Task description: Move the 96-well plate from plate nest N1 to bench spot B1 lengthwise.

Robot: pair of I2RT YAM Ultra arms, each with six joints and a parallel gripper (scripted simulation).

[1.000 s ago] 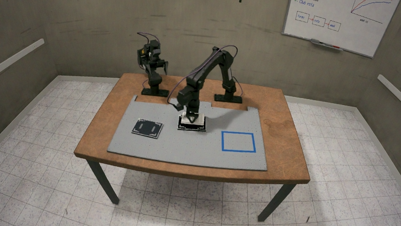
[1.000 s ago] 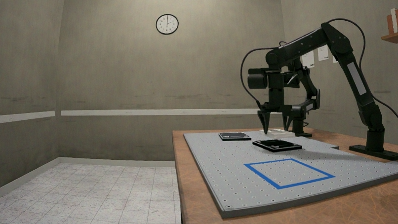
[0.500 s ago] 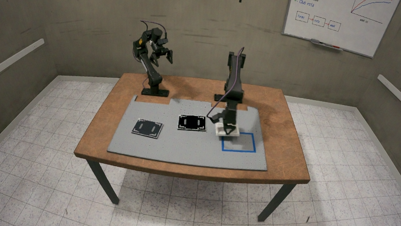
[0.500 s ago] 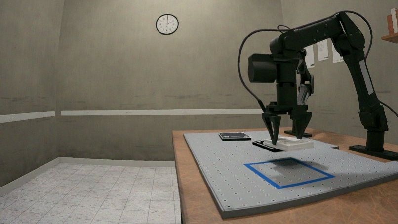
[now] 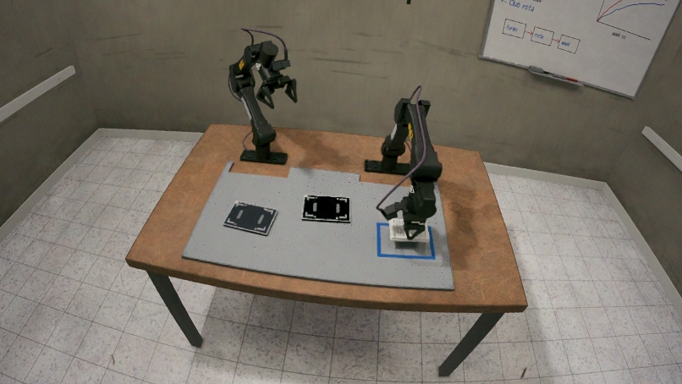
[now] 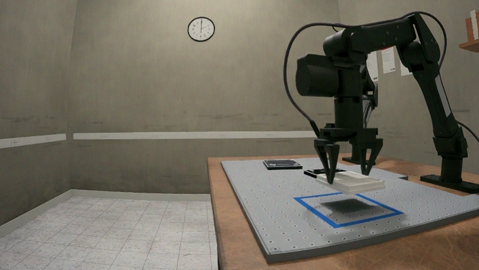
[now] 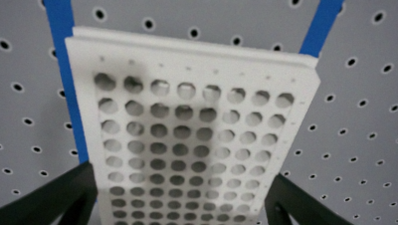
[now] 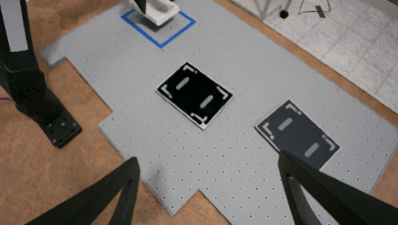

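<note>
Now: left hand 10 mm above the white 96-well plate.
</note>
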